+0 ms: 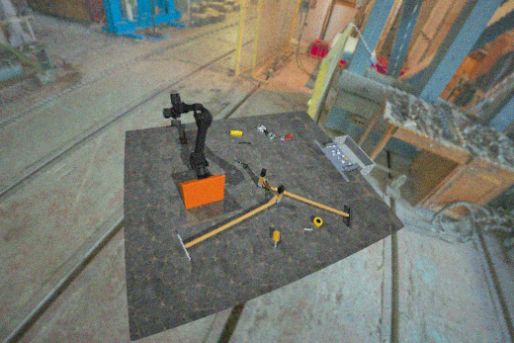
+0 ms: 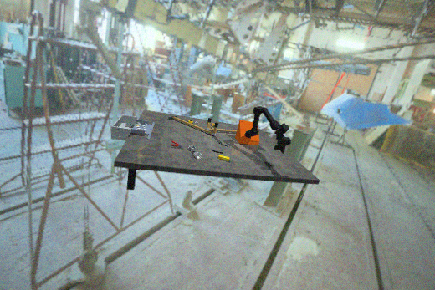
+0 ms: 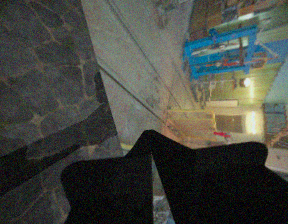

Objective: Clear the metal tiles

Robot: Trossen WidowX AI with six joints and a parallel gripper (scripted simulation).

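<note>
My gripper tip is now 440 mm short of the yellow block, 80 mm to the left of it and 150 mm above it. Round my gripper tip: scraper (680 mm ahead, 780 mm to the right, 100 mm below); then red piece (820 mm ahead, 200 mm to the right, 150 mm below); then hex key (410 mm ahead, 420 mm to the right, 160 mm below).
</note>
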